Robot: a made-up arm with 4 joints.
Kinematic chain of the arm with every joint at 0, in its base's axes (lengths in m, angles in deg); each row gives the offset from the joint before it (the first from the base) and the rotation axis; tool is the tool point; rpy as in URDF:
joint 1: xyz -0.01 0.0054 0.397 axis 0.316 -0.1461 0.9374
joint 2: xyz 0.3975 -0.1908 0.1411 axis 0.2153 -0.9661 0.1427
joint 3: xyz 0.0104 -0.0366 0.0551 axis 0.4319 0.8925 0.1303
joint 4: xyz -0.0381 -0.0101 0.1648 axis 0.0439 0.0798 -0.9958
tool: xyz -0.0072 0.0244 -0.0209 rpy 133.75 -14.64 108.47
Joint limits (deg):
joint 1: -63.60..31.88
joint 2: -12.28..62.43
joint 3: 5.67..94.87
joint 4: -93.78..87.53
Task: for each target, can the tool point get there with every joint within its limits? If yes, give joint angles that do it. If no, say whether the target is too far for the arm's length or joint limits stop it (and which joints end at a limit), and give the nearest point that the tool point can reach.
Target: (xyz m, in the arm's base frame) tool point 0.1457 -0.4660 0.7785
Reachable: yes | joints -52.10 31.39 81.65 -9.35
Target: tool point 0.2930 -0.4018 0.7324
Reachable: yes | joints -20.93 35.64 69.12 -71.90
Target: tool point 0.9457 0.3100 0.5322
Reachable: no: too far | nearest point 0.6029 0.0053 0.6044 | short by 0.464 m
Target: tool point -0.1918 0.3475 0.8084
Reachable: no: joint limits stop it (at a limit: joint 1, joint 3) | nearest point -0.0541 -0.2679 0.7078 | short by 0.639 m
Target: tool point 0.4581 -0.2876 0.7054
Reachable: yes | joints -2.14 18.37 69.63 29.33
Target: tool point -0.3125 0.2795 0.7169
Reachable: no: joint limits stop it (at a limit: joint 1, joint 2, joint 3) | nearest point -0.0657 -0.2699 0.6964 | short by 0.603 m
